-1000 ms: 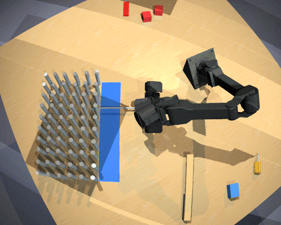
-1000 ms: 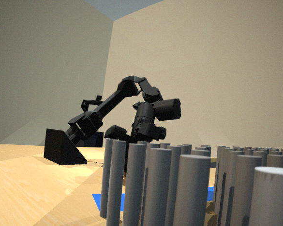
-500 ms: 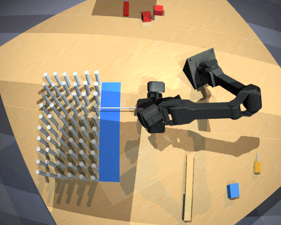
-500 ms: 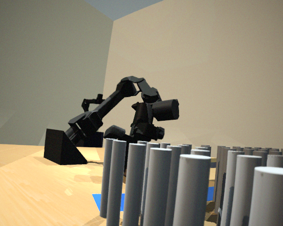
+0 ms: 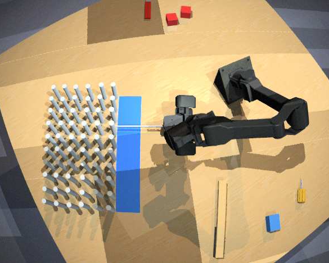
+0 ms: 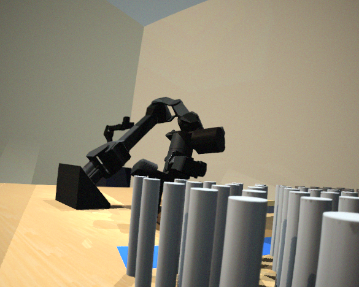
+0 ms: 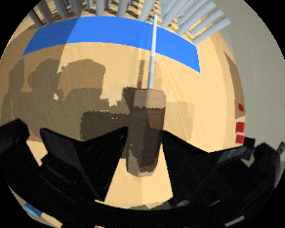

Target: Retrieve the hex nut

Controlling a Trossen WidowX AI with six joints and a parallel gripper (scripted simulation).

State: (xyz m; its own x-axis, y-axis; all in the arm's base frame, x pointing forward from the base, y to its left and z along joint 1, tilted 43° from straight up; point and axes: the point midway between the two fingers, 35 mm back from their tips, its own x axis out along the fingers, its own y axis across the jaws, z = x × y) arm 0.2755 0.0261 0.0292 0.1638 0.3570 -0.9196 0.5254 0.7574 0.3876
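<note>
Now: gripper tip 9 cm short of the thin metal hook tool and 5 cm to the left of it. From my gripper tip the other things lie so: blue taped strip 18 cm ahead, 2 cm below, 1 cm to the right; blue block 48 cm to the left, 10 cm behind; yellow-handled screwdriver 46 cm to the left, 26 cm behind.
</note>
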